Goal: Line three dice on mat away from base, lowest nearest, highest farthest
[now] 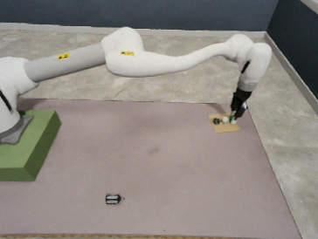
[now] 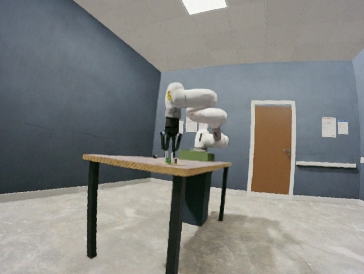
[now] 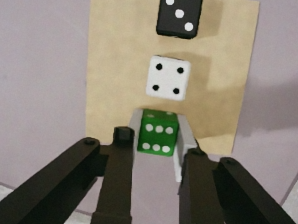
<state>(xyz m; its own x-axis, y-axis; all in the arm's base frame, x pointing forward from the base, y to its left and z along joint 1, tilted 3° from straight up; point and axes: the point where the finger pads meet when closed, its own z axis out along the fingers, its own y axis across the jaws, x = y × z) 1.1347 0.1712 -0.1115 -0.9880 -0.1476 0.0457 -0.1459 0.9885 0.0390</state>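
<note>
The green die lies 20 mm below my hand. From my hand the other things lie so: white die 50 mm behind, 10 mm to the right, 20 mm below; then mat 50 mm behind, 10 mm to the right, 40 mm below; then black die 90 mm behind, 10 mm to the right, 20 mm below.
</note>
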